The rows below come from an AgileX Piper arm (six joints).
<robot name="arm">
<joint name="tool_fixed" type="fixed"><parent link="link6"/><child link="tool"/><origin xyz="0 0 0" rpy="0 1.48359 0"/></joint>
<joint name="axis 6" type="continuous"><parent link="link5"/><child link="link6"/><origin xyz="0.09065 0 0.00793" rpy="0 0 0"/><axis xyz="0.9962 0 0.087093"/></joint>
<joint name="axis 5" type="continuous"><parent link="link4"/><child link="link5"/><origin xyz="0 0 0" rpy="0 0 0"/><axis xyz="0 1 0"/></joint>
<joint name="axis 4" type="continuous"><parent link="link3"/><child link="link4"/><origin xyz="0.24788 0 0.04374" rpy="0 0 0"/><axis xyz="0.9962 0 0.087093"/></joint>
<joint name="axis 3" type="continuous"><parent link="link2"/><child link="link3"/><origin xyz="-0.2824 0 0.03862" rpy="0 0 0"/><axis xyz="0 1 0"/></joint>
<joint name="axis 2" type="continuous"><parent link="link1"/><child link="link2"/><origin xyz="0 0 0" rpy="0 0 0"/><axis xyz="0 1 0"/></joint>
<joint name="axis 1" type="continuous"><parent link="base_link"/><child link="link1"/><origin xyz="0 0 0.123" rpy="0 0 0"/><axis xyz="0 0 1"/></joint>
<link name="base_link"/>
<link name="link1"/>
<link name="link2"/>
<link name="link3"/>
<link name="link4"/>
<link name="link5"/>
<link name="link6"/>
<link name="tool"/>
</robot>
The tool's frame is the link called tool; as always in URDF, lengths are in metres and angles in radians. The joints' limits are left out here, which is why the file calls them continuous.
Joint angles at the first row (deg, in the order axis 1, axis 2, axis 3, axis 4, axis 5, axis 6):
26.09, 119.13, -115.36, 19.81, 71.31, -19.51
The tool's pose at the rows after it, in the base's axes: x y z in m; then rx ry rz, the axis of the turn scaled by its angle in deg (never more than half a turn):
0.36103 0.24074 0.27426 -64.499 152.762 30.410
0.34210 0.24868 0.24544 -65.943 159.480 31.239
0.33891 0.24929 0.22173 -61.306 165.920 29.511
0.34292 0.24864 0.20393 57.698 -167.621 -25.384
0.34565 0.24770 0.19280 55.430 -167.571 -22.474
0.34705 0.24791 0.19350 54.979 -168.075 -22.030
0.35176 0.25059 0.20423 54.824 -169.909 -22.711
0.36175 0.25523 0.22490 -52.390 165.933 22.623
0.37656 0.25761 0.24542 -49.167 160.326 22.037
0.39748 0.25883 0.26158 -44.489 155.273 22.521
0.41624 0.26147 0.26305 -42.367 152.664 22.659
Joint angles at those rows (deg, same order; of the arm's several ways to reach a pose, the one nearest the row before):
29.78, 116.31, -105.98, 20.09, 71.36, -20.24
31.92, 116.23, -99.64, 20.53, 71.30, -18.44
32.43, 117.66, -96.79, 19.53, 70.41, -14.13
32.54, 119.66, -96.33, 17.17, 69.53, -11.19
32.54, 121.06, -96.29, 15.60, 69.36, -9.49
32.54, 121.21, -96.74, 15.19, 69.38, -8.92
32.54, 121.21, -99.23, 14.95, 69.95, -8.00
32.54, 121.28, -104.04, 13.94, 69.94, -6.41
32.11, 121.88, -109.44, 12.34, 68.42, -5.12
31.05, 124.26, -116.66, 11.49, 67.09, -3.51
30.26, 128.11, -123.49, 11.08, 67.05, -2.98

